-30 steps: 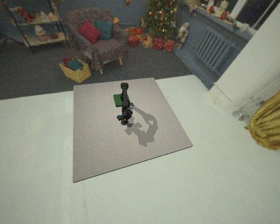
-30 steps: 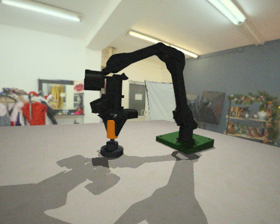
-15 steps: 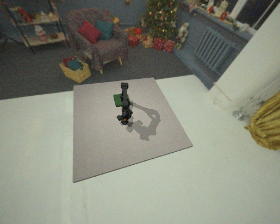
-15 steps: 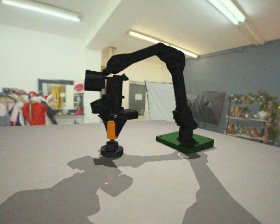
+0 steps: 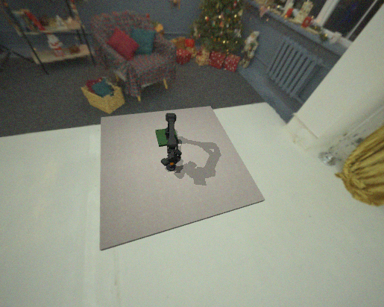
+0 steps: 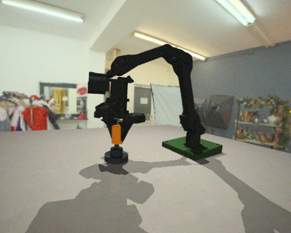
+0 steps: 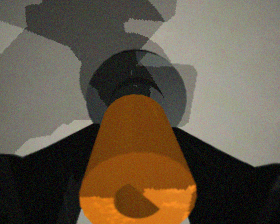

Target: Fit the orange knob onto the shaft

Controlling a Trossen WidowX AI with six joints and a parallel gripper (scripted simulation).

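Right now my gripper tip is 20 mm below the orange knob. From my gripper tip the other things lie so: dark round pedestal (40 mm below).
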